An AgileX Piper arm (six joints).
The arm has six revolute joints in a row. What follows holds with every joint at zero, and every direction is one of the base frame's.
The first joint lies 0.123 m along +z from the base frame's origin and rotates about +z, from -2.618 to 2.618 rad.
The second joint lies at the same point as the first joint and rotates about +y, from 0 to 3.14 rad.
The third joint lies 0.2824 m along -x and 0.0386 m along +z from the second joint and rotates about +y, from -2.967 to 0 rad.
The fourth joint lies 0.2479 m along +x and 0.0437 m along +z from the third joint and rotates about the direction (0.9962, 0, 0.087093), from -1.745 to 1.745 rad.
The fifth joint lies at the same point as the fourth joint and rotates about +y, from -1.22 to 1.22 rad.
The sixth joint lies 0.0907 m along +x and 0.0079 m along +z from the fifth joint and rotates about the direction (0.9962, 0, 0.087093), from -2.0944 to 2.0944 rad.
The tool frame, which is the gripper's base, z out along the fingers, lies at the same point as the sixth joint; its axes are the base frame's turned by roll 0, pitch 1.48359 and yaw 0 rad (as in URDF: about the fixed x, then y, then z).
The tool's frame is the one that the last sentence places.
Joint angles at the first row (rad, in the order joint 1, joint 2, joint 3, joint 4, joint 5, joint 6):
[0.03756 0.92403 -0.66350 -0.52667 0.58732 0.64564]
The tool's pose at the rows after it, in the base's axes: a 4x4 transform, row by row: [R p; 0 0 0 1], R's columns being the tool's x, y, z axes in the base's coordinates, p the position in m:
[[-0.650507 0.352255 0.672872 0.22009], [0.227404 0.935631 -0.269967 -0.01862], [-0.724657 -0.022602 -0.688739 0.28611], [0 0 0 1]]
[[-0.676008 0.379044 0.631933 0.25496], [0.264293 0.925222 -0.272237 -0.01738], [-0.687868 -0.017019 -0.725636 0.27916], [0 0 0 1]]
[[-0.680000 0.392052 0.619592 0.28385], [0.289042 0.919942 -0.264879 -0.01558], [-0.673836 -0.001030 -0.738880 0.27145], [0 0 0 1]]
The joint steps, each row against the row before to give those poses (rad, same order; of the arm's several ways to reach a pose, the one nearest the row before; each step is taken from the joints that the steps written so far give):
[0.00002 0.19448 -0.10061 -0.01583 0.02102 0.08030]
[-0.00003 0.15023 -0.09414 0.00004 0.00173 0.04082]
[0.00002 0.11539 -0.07404 -0.00435 -0.02314 0.03684]

